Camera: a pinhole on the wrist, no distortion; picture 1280 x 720 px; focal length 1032.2 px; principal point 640.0 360.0 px. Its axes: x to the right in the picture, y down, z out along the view. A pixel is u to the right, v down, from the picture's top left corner.
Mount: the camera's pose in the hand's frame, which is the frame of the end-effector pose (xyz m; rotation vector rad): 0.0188 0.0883 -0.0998 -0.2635 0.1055 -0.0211
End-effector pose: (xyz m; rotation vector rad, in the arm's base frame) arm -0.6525 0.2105 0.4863 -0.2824 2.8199 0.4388
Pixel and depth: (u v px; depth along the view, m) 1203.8 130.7 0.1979
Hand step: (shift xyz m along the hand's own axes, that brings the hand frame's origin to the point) 0.1471 0.0933 0.0907
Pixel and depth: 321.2 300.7 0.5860
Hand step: -0.0988 0.2138 0.4899
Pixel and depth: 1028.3 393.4 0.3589
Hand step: 0.1915 0.1877 0.2280
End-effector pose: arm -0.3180 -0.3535 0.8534 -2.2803 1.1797 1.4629
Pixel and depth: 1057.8 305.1 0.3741
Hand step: 0.2092 0.1607 0.2492
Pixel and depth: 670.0 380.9 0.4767
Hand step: 0.0836 0.2205 0.3539
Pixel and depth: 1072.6 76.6 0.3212
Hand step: 0.1863 0.0817 0.2179
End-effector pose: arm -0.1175 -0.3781 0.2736 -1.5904 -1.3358 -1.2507
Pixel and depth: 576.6 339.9 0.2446
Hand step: 0.0300 0.1475 0.1378
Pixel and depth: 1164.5 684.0 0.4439
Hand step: 0.2915 0.3299 0.2671
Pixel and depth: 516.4 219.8 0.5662
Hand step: 0.0113 0.1630 0.4707
